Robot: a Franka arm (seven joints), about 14 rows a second.
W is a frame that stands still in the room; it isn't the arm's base.
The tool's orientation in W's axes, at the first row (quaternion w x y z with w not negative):
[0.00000 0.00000 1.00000 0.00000]
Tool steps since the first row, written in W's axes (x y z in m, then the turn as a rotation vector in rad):
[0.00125 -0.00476 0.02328 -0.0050 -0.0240 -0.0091]
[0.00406 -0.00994 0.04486 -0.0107 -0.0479 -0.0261]
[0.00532 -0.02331 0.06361 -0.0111 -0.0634 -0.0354]
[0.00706 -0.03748 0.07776 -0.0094 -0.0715 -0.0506]
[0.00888 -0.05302 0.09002 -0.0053 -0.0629 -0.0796]
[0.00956 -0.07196 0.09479 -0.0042 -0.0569 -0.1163]
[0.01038 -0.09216 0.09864 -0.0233 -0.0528 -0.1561]
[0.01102 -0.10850 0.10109 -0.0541 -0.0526 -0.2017]
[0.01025 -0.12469 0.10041 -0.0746 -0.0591 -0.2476]
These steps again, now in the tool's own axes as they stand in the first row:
[-0.00125 -0.00476 -0.02328 0.0050 -0.0240 0.0091]
[-0.00406 -0.00994 -0.04486 0.0107 -0.0479 0.0261]
[-0.00532 -0.02331 -0.06361 0.0111 -0.0634 0.0354]
[-0.00706 -0.03748 -0.07776 0.0094 -0.0715 0.0506]
[-0.00888 -0.05302 -0.09002 0.0053 -0.0629 0.0796]
[-0.00956 -0.07196 -0.09479 0.0042 -0.0569 0.1163]
[-0.01038 -0.09216 -0.09864 0.0233 -0.0528 0.1561]
[-0.01102 -0.10850 -0.10109 0.0541 -0.0526 0.2017]
[-0.01025 -0.12469 -0.10041 0.0746 -0.0591 0.2476]

